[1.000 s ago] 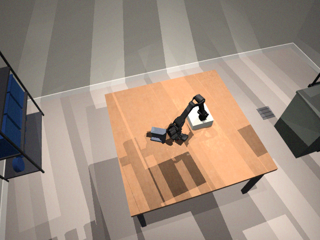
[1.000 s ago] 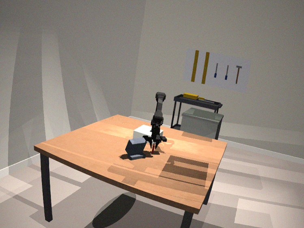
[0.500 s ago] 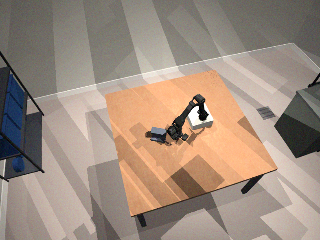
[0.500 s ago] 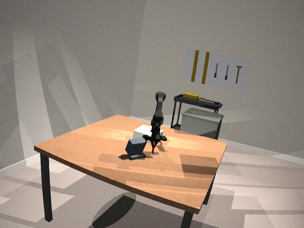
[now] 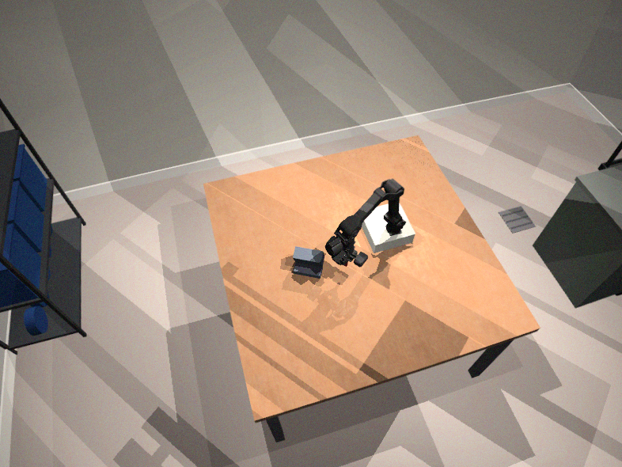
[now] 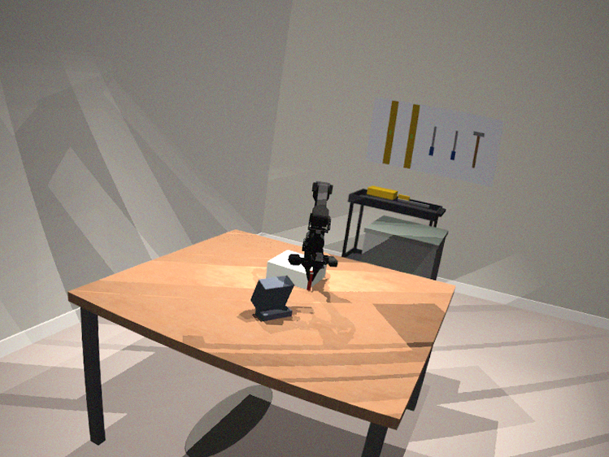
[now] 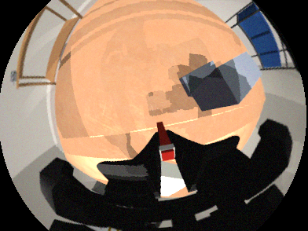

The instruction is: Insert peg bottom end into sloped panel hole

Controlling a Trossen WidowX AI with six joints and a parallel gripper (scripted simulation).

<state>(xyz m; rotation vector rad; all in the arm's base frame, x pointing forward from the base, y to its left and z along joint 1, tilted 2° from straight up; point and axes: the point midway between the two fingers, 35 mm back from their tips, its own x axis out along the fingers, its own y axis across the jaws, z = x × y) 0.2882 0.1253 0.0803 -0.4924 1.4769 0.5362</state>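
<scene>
Now: gripper tip 150 mm short of the sloped panel, 90 mm to the left of it and 30 mm above it. Also, from my gripper tip: red peg: 20 mm above.
</scene>
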